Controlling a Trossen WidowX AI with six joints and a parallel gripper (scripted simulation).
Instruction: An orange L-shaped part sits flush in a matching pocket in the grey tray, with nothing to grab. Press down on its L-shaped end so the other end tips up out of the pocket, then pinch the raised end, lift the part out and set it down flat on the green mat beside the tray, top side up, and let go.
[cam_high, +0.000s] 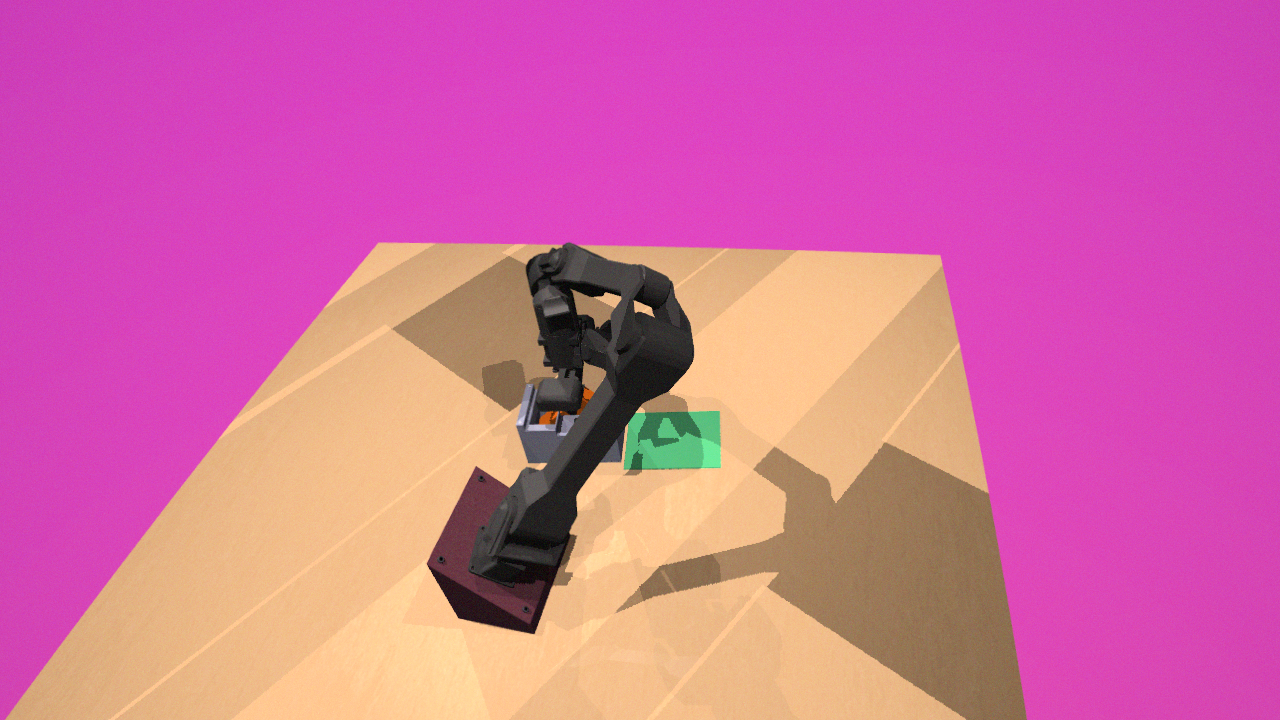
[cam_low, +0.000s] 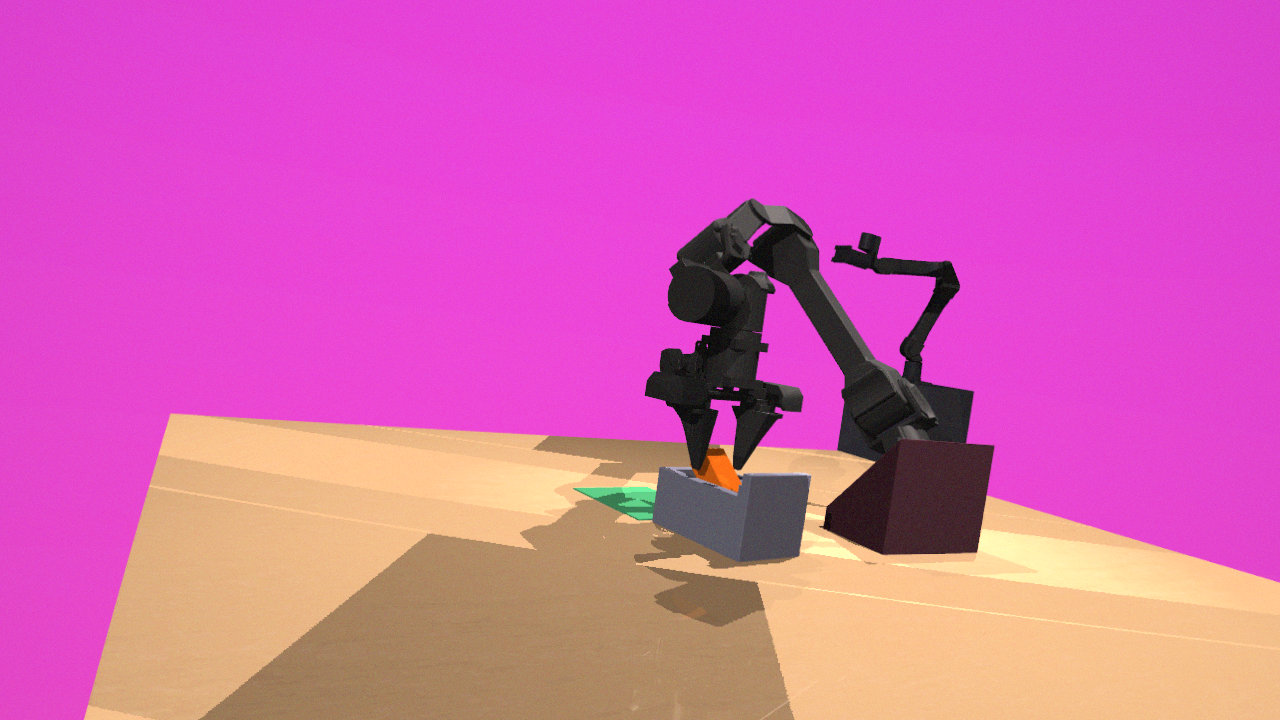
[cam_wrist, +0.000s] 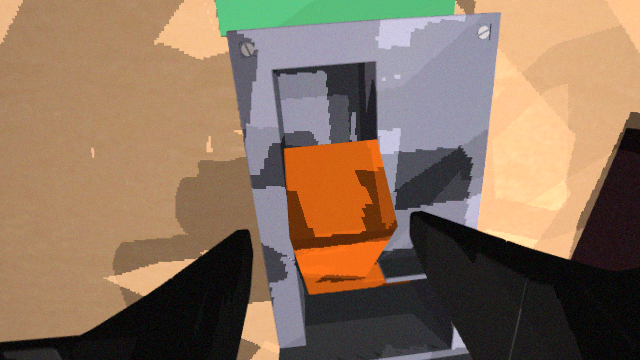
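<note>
Now: the orange L-shaped part 2 cm behind my gripper tip, 3 cm to the left of it and 4 cm below it. Also, from my gripper tip: green mat: 1 cm behind, 15 cm to the right, 9 cm below.
</note>
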